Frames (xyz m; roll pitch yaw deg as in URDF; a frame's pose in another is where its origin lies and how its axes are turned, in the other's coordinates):
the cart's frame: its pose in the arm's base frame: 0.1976 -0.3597 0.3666 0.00 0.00 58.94
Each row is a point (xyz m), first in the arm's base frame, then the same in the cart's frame.
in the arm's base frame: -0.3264 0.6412 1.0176
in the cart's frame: 0.5870 0.9653 0.6510
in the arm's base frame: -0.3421 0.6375 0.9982
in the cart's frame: 0.5758 0.9768 0.6316
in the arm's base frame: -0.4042 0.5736 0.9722
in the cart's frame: 0.4890 0.9970 0.6056
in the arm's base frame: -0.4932 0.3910 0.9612
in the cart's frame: 0.2867 0.9791 0.5946
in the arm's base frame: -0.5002 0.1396 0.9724
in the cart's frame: 0.0677 0.8554 0.6058
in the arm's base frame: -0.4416 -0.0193 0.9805
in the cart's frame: -0.0382 0.7232 0.6139
